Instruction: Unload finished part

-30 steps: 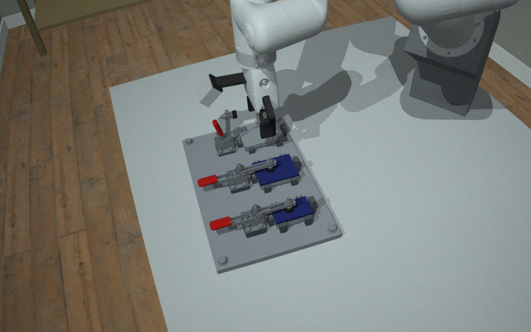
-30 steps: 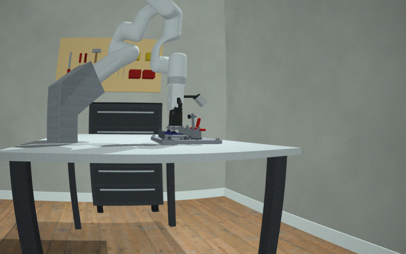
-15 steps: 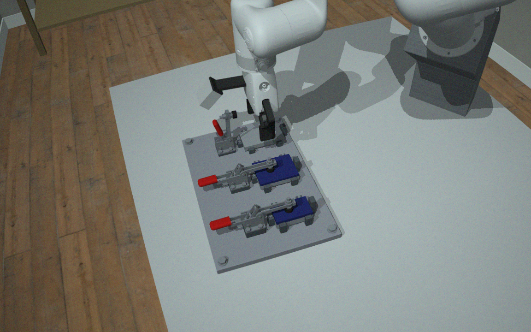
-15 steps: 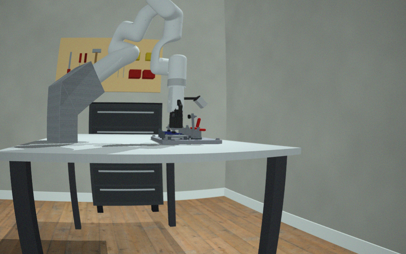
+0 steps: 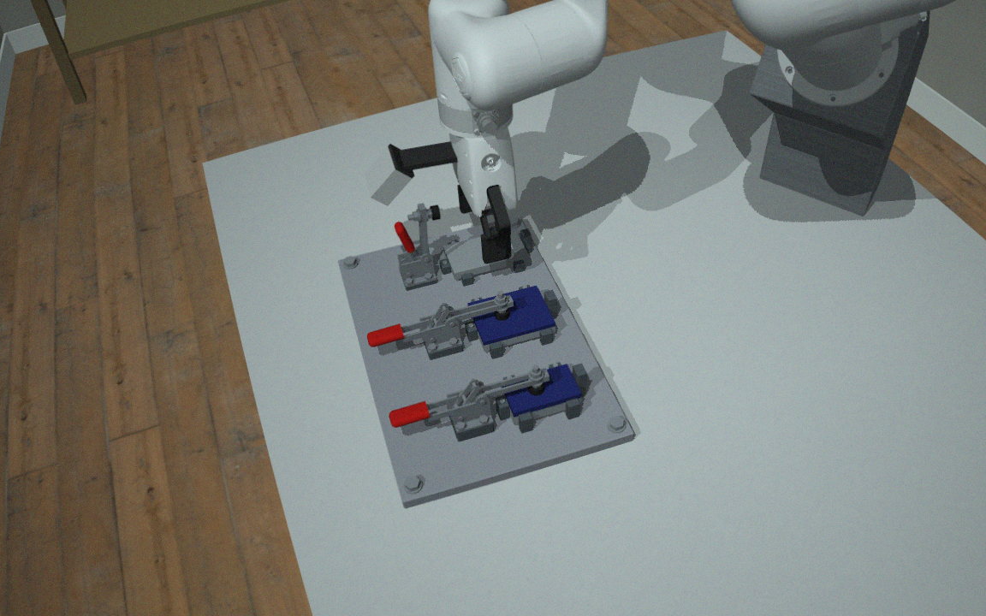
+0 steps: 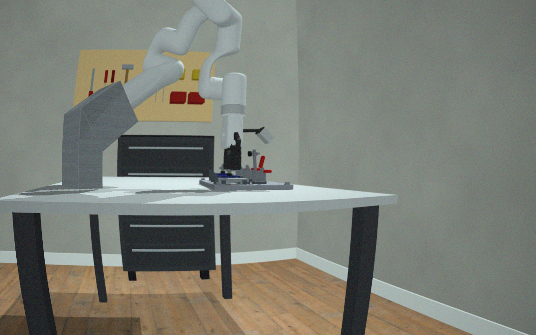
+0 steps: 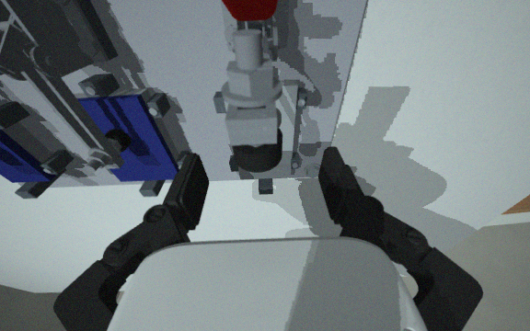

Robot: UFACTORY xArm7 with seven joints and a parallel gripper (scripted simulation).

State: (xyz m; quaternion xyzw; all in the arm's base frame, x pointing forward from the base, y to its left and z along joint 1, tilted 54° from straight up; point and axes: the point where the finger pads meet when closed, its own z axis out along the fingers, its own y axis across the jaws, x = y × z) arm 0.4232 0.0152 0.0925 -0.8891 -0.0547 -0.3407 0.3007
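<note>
Right now my hand is 10 mm past the grey finished part, 10 mm to the left of it and 40 mm above it. Round my hand: grey fixture plate: 10 mm ahead, 120 mm to the left, 60 mm below; toggle clamp: 80 mm ahead, 30 mm to the left, 10 mm below.
</note>
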